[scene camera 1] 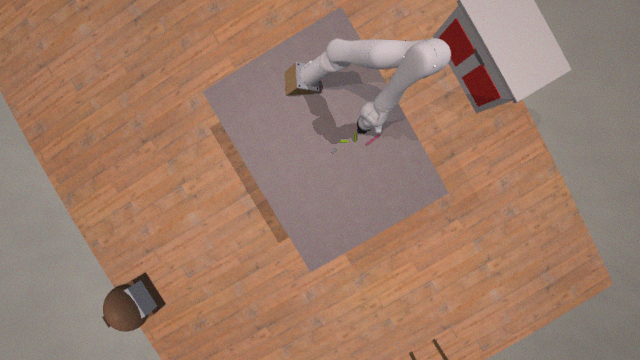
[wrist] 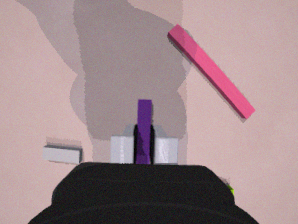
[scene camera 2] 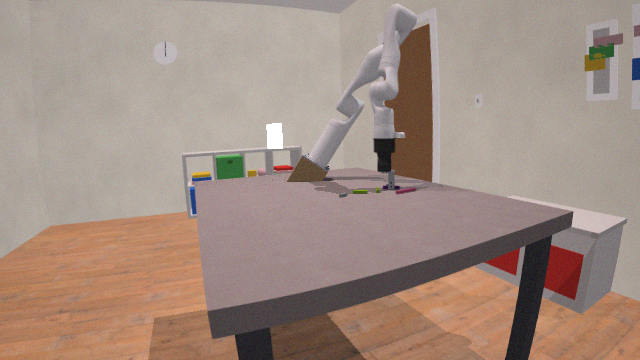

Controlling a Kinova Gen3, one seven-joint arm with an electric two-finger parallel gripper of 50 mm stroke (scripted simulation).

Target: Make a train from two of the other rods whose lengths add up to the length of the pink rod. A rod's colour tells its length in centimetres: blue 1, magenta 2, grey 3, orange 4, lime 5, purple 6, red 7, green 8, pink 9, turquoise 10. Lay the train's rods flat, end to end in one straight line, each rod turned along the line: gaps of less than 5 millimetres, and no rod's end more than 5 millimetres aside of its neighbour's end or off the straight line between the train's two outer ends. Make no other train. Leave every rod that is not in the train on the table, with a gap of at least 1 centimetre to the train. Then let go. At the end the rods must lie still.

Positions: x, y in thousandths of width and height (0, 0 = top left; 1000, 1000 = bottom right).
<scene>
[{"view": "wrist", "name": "my gripper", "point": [482, 618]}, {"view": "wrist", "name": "pink rod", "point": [596, 154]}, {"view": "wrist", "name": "purple rod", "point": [485, 475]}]
</scene>
